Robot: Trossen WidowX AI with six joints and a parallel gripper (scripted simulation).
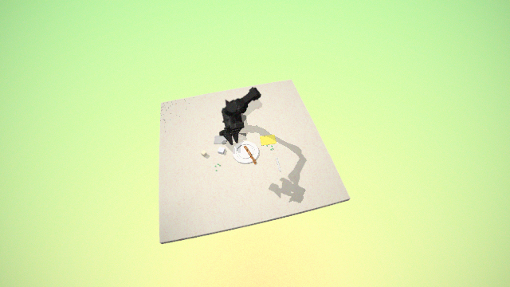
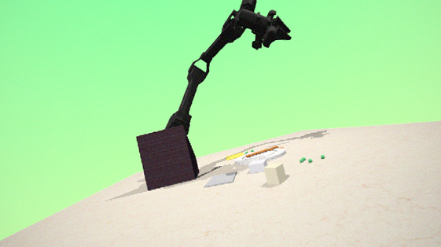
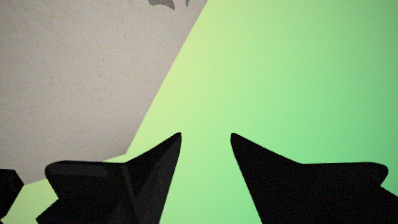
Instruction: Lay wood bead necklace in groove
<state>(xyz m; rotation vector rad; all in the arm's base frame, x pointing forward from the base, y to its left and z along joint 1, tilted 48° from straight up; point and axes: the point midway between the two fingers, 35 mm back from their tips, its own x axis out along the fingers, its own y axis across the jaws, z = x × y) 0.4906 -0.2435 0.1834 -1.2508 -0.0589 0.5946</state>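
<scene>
Right now the round white bead board is 41 cm below my gripper tip, 22 cm behind it and 7 cm to the left of it. The rest, counted from my gripper tip: thin white strip 42 cm below, 29 cm to the left, 7 cm behind; cream cube 41 cm below, 25 cm to the right, 25 cm behind; grey flat plate 42 cm below, 37 cm behind, 11 cm to the right.
</scene>
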